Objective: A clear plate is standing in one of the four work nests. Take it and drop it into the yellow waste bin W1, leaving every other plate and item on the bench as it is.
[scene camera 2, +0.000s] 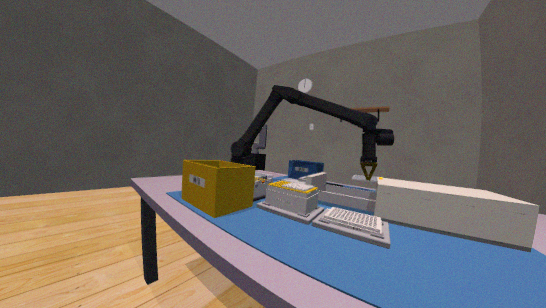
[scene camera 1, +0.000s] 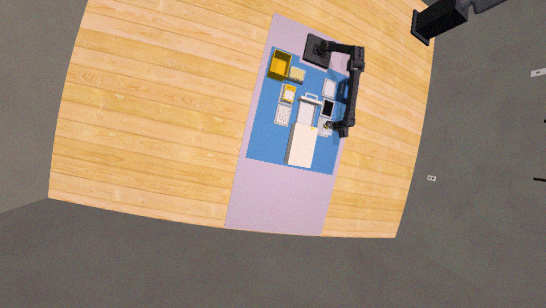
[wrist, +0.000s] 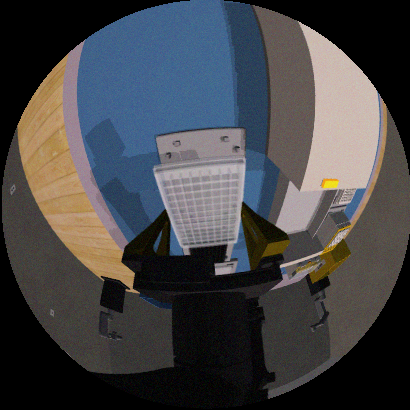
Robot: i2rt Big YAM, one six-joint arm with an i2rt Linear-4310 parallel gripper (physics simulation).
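Places are measured from the arm's base along level axes (x ahead, y left, z up), in centimetres.
Where they show: gripper, fingertip midpoint: point(scene camera 2: 368, 179) point(scene camera 1: 327, 127) point(wrist: 203, 208); arm's base, link origin: point(scene camera 1: 319, 51).
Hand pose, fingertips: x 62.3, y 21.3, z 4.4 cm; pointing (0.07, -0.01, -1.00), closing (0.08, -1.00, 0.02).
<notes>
Each offset is from my fingertips to the centre of the thing. "spot": to the spot under its first point.
The clear plate @(dz +0.4, dx -0.3, dy -0.1 cm) point(scene camera 2: 361, 177) point(wrist: 207, 200) is level between the fingers, with a grid of wells showing in the wrist view. My gripper point(scene camera 1: 328, 125) point(scene camera 2: 368, 177) point(wrist: 203, 208) is shut on the plate's two long sides and holds it above a grey work nest point(wrist: 200, 145) point(scene camera 1: 323, 134). The nest's bare end with small corner posts shows beyond the plate in the wrist view. The yellow bin W1 @(dz -1.8, dx -34.5, dy -52.3 cm) point(scene camera 1: 274, 75) point(scene camera 2: 234, 191) point(wrist: 337, 262) stands at the far end of the blue mat, near the arm's base, away from my gripper.
A long white box @(dz -2.5, dx +20.5, dy -18.7 cm) point(scene camera 1: 301, 145) point(scene camera 2: 450, 207) point(wrist: 345, 115) with a pulled-out drawer @(spot: dz -6.0, dx -8.7, dy -18.8 cm) point(scene camera 1: 307, 111) stands beside the nest. A dark plate @(dz -5.9, dx -17.6, dy -0.9 cm) point(scene camera 1: 327, 108), a white plate @(dz -5.9, dx +0.6, dy -38.4 cm) point(scene camera 1: 283, 115) point(scene camera 2: 352, 220) and a yellow-topped rack @(dz -3.4, dx -16.4, dy -39.1 cm) point(scene camera 1: 289, 94) point(scene camera 2: 292, 197) stand in nests. A blue bin @(dz -1.8, dx -36.5, dy +11.8 cm) point(scene camera 2: 306, 168) stands behind.
</notes>
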